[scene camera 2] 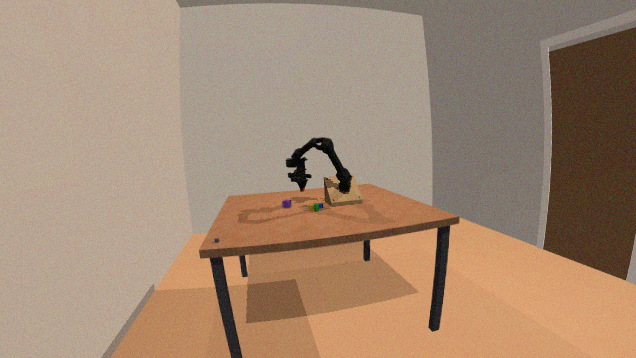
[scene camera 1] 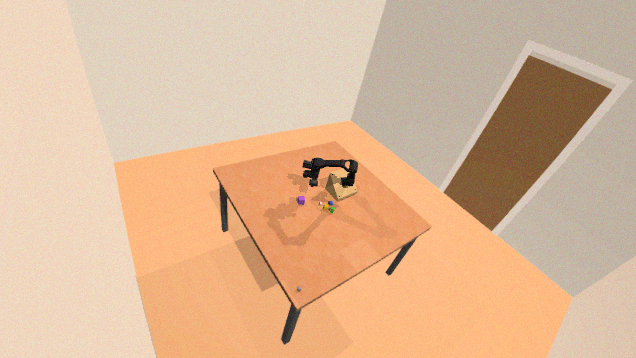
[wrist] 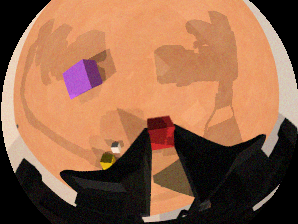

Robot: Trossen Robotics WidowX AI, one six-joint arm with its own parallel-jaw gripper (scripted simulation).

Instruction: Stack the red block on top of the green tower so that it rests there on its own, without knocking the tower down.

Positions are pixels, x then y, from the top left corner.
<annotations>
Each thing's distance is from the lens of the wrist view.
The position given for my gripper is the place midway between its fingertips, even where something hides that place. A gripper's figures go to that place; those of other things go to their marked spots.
my gripper (wrist: 160,130): 10 cm
red block (wrist: 161,129): 8 cm
purple cube (wrist: 82,76): 16 cm
The marked spots on the red block and the purple cube are 12 cm apart.
</annotations>
